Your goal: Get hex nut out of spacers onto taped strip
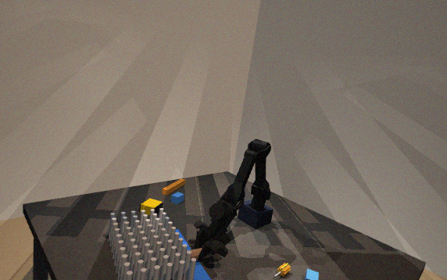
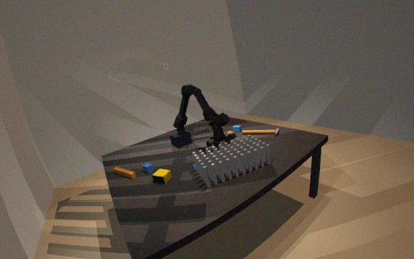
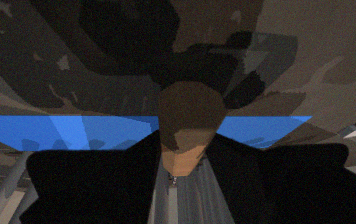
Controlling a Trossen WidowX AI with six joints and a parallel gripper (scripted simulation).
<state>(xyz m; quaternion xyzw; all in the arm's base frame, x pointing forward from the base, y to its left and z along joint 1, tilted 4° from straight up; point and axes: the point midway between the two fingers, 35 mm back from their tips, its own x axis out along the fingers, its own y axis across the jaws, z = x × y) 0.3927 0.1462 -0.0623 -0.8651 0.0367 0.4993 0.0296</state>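
Now: gripper tip 3 cm short of the blue taped strip, 4 cm to the left of it and 1 cm above it. Round my gripper tip: orange-handled tool: 26 cm behind, 20 cm to the left; then yellow block: 2 cm ahead, 41 cm to the right, 1 cm above; then forked tool: 3 cm behind, 22 cm to the left, 1 cm below.
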